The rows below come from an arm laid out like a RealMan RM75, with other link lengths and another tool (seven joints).
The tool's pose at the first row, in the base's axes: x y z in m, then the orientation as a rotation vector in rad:
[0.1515, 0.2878, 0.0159, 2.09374, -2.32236, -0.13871]
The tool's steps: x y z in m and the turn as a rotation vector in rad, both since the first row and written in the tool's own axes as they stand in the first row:
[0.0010, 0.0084, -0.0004, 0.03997, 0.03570, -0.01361]
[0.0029, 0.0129, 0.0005, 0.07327, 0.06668, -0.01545]
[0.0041, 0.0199, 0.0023, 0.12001, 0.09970, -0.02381]
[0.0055, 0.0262, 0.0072, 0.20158, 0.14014, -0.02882]
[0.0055, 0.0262, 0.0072, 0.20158, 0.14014, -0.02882]
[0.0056, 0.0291, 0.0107, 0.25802, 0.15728, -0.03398]
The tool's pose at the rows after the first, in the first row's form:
[0.1431, 0.2876, 0.0169, 2.11216, -2.31030, -0.05502]
[0.1384, 0.2863, 0.0162, 2.11449, -2.30792, 0.01614]
[0.1312, 0.2859, 0.0149, 2.12783, -2.30303, 0.10522]
[0.1244, 0.2854, 0.0104, -2.11680, 2.28088, -0.24123]
[0.1244, 0.2854, 0.0104, -2.11680, 2.28088, -0.24123]
[0.1213, 0.2858, 0.0071, -2.09959, 2.25237, -0.32160]

